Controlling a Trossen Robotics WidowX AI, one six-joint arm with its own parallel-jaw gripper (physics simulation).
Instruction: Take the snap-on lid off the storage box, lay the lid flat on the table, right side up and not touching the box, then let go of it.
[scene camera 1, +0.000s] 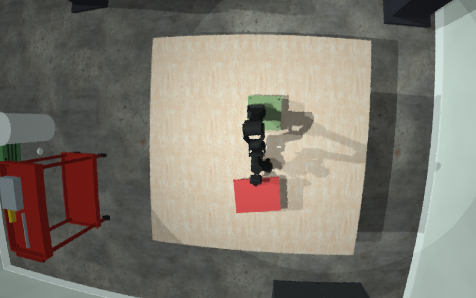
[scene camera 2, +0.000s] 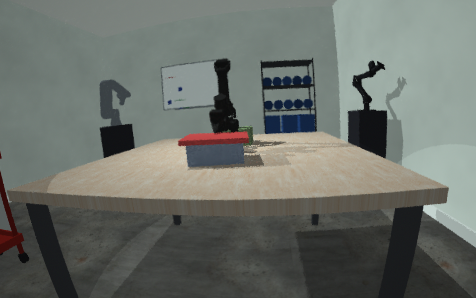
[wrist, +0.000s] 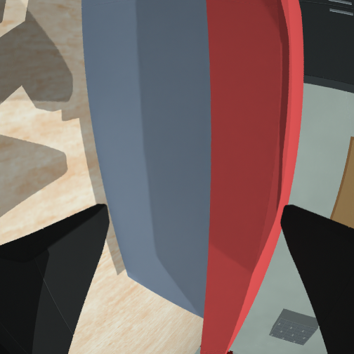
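Note:
The storage box (scene camera 2: 215, 156) (wrist: 120, 125) is blue-grey and stands on the table (scene camera 1: 195, 150) (scene camera 2: 320, 175). Its red lid (scene camera 1: 257, 197) (scene camera 2: 214, 139) (wrist: 245, 125) sits on top, right side up, with its rim over the box's upper edge. My gripper (scene camera 1: 256, 182) (wrist: 198, 215) is open and empty at the box's arm-facing side. In the wrist view one fingertip is on the table side of the box wall and the other is by the lid's top edge, with box and lid seen beyond and between them. Contact cannot be told. In scene camera 2 the lid and box hide the fingers.
A green block (scene camera 1: 275, 102) (scene camera 2: 247, 134) lies under the arm, behind the box. Off the table are a red cart (scene camera 1: 82, 187), a rack (scene camera 2: 287, 64) with blue items, a whiteboard (scene camera 2: 190, 85) and another arm on a black pedestal (scene camera 2: 367, 132).

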